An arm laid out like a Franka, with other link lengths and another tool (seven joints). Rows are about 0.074 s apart.
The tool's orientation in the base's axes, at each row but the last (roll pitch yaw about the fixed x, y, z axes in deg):
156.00 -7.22 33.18
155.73 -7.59 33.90
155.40 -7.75 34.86
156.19 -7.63 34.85
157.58 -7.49 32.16
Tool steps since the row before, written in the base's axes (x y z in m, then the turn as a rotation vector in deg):
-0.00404 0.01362 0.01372 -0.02 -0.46 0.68
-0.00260 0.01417 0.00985 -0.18 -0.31 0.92
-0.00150 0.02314 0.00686 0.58 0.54 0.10
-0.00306 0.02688 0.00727 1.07 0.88 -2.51
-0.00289 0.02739 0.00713 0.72 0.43 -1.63
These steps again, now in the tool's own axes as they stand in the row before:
0.00576 -0.00711 -0.01750 -0.18 0.63 -0.49
0.00700 -0.00834 -0.01364 -0.20 0.54 -0.81
0.01281 -0.01589 -0.01297 0.79 -0.10 -0.04
0.01370 -0.01956 -0.01464 1.04 -1.18 2.40
0.01296 -0.02076 -0.01450 0.62 -0.64 1.60

